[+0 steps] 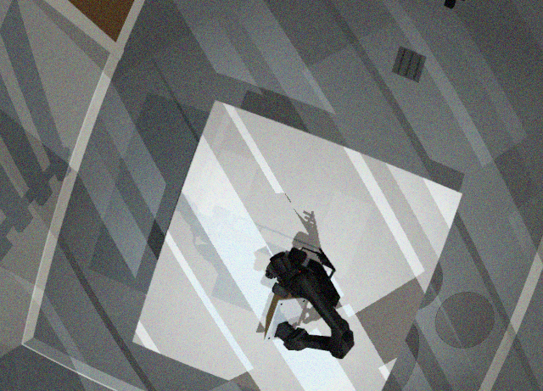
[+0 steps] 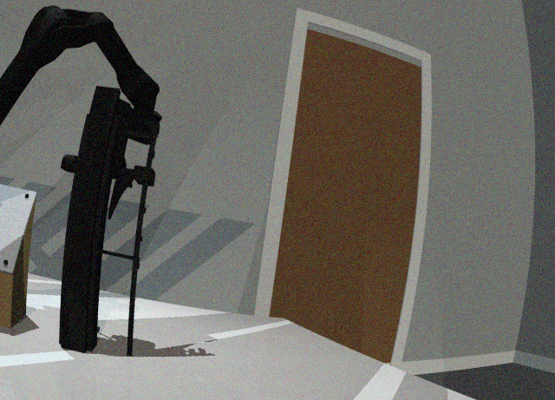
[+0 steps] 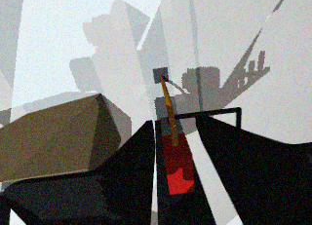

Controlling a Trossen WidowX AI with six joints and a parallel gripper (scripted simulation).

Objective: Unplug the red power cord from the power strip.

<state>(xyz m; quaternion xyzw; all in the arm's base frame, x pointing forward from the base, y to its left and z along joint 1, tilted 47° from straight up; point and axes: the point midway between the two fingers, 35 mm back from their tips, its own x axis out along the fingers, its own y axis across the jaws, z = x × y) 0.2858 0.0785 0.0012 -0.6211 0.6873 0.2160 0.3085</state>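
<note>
Right now my gripper tip is 70 mm to the left of the red plug, 10 mm past it and 10 mm above it. Round my gripper tip: black upright bar 170 mm to the right, 30 mm behind, 10 mm below.
</note>
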